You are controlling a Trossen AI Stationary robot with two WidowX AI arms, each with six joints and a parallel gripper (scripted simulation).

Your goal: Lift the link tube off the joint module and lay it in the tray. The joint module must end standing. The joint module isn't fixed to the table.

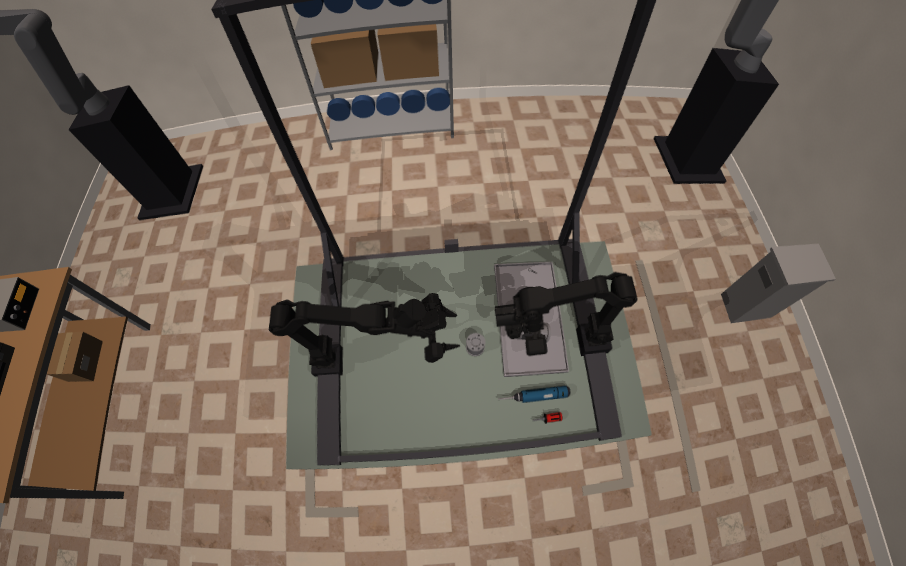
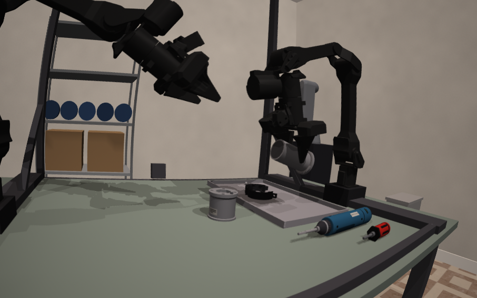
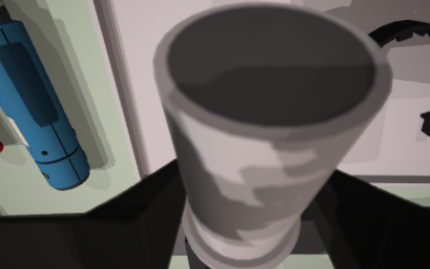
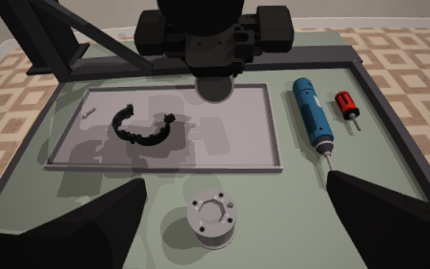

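Now: left hand 15 cm above the grey tray, 10 cm past it and 3 cm to the right of it. From my left hand the other things lie so: black clamp ring (15 cm below, 15 cm behind, 1 cm to the left); grey joint module (18 cm to the right, 13 cm below, 1 cm behind); grey link tube (2 cm below, 1 cm ahead).
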